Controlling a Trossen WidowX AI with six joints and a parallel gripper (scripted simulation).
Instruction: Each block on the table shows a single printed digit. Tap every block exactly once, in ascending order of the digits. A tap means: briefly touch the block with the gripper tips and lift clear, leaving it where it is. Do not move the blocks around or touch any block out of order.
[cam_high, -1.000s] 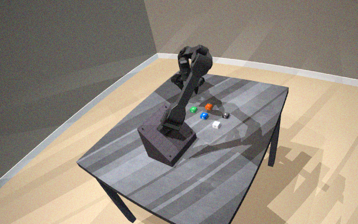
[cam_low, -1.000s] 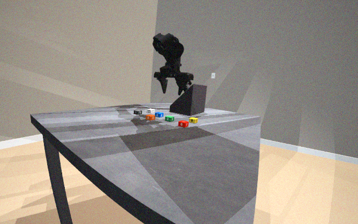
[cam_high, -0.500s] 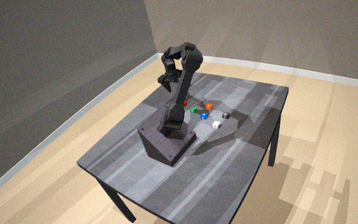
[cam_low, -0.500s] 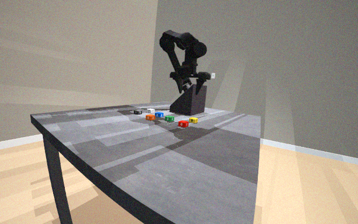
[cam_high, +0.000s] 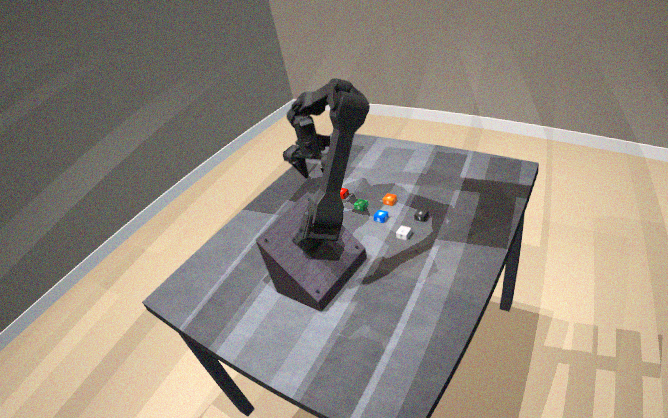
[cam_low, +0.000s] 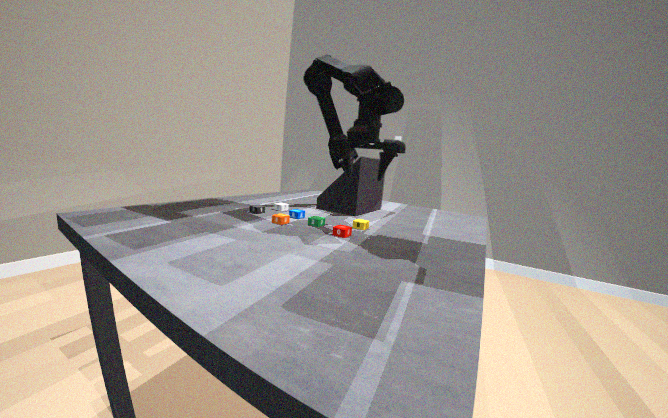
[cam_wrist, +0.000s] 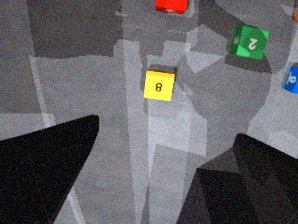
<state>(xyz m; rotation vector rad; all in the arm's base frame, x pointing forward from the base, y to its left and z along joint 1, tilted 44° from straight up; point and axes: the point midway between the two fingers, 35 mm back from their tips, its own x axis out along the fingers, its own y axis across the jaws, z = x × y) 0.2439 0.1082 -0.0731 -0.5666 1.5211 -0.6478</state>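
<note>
Right now the red block is 100 mm ahead of my gripper tip and 120 mm below it. From my gripper tip the other things lie so: blue block 30 mm ahead, 180 mm to the right, 120 mm below; then yellow block 10 mm to the left, 120 mm below; then green block 60 mm ahead, 90 mm to the right, 120 mm below.
</note>
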